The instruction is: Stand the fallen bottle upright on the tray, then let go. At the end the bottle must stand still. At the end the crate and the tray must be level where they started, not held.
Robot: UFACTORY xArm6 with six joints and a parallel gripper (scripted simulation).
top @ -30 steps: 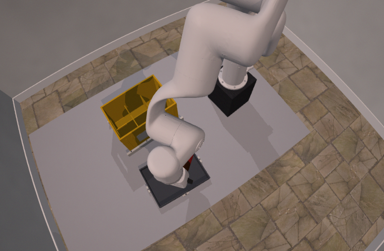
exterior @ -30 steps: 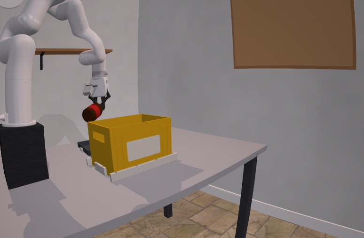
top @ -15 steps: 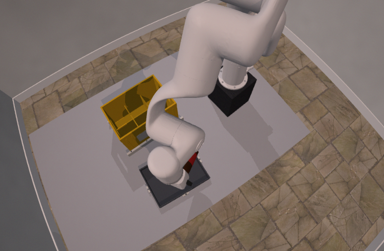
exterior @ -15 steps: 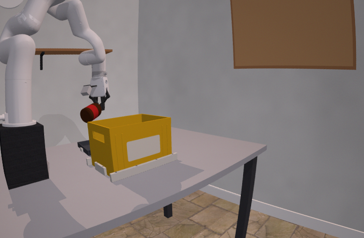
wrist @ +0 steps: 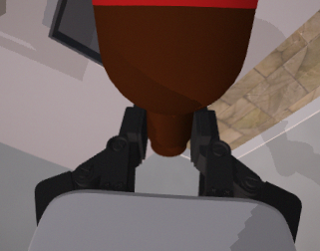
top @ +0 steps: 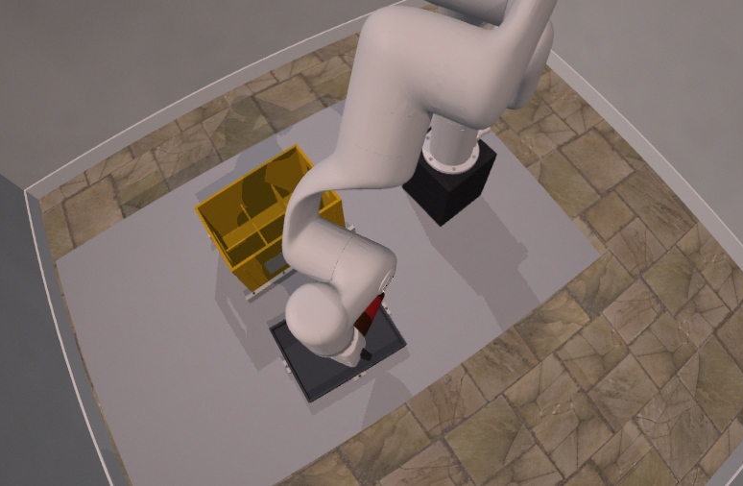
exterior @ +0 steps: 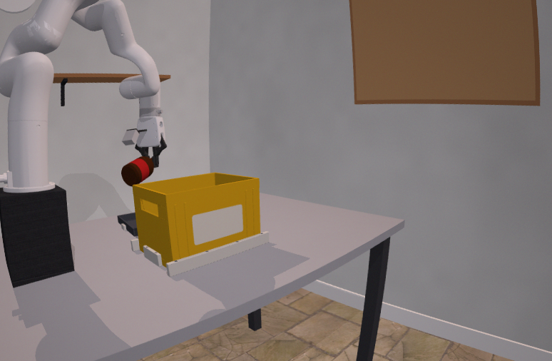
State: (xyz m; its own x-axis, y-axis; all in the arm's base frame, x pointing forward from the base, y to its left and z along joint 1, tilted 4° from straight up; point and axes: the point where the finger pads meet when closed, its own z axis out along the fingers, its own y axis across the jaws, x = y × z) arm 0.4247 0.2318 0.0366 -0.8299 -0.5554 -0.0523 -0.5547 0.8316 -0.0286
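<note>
Right now the brown bottle is 5 cm behind my hand, 3 cm to the right of it and 2 cm below it. Round my hand: yellow crate 2 cm behind, 35 cm to the right, 12 cm below; dark tray 1 cm behind, 5 cm to the right, 19 cm below.
</note>
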